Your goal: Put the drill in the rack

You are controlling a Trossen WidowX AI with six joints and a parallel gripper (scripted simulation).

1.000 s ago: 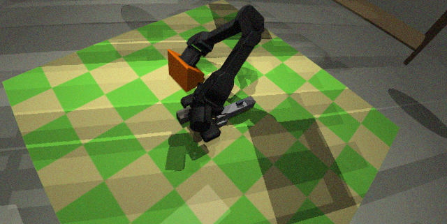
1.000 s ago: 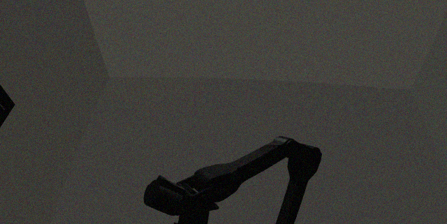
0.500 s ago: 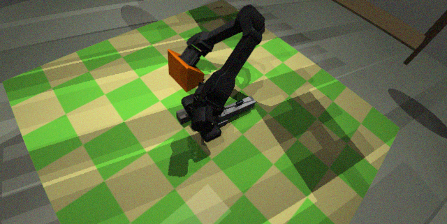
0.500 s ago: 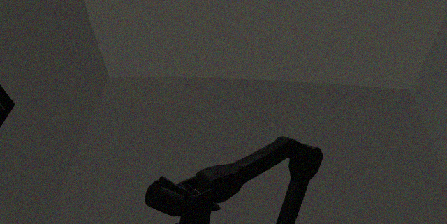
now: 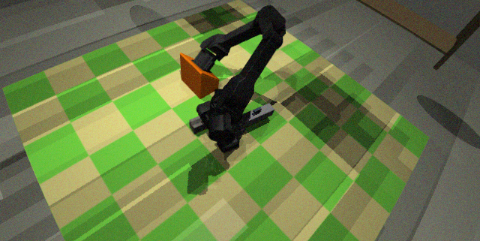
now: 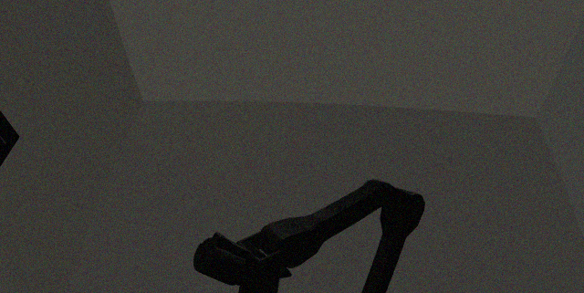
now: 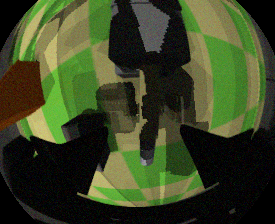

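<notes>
Right now the drill is 1 cm ahead of my gripper tip, 4 cm to the left of it and 3 cm above it. Round my gripper tip: grey housing block 4 cm ahead, 14 cm to the left, 2 cm above; dark key 5 cm ahead, 16 cm to the left, 4 cm above.
</notes>
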